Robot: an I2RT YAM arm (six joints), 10 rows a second.
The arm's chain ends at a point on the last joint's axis. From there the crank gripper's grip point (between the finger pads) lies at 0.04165 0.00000 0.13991 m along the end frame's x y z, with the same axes.
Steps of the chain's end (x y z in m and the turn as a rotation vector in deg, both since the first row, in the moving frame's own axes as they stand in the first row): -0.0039, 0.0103, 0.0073, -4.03, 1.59, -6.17; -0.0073, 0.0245, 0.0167, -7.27, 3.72, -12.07; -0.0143, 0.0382, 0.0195, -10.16, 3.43, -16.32; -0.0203, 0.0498, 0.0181, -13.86, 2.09, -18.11; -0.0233, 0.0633, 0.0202, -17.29, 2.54, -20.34; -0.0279, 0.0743, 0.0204, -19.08, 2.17, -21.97; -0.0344, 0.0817, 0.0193, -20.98, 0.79, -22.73; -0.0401, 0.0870, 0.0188, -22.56, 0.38, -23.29; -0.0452, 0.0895, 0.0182, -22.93, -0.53, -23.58; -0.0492, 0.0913, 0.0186, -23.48, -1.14, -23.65
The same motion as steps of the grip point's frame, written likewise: 0.0002, 0.0154, 0.0059, -4.03, 1.59, -6.17; 0.0025, 0.0323, 0.0132, -7.27, 3.72, -12.07; -0.0043, 0.0495, 0.0157, -10.16, 3.43, -16.32; -0.0121, 0.0690, 0.0141, -13.86, 2.09, -18.11; -0.0126, 0.0884, 0.0142, -17.29, 2.54, -20.34; -0.0171, 0.1024, 0.0138, -19.08, 2.17, -21.97; -0.0258, 0.1143, 0.0125, -20.98, 0.79, -22.73; -0.0317, 0.1229, 0.0112, -22.56, 0.38, -23.29; -0.0386, 0.1266, 0.0110, -22.93, -0.53, -23.58; -0.0438, 0.1299, 0.0114, -23.48, -1.14, -23.65
